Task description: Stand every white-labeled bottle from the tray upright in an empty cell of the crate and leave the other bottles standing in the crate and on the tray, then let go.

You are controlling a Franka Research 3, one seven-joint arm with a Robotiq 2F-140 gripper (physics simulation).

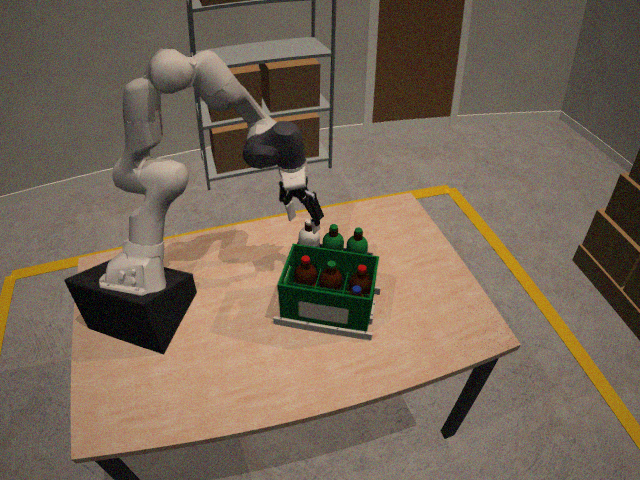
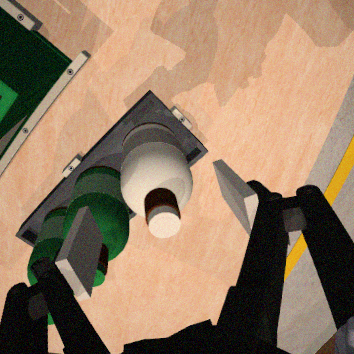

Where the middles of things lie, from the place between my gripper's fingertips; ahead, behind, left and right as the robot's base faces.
Scene:
Now: the white-labeled bottle [image 2: 156,182] 20 mm ahead of my hand, 20 mm to the left of it and 70 mm below it.

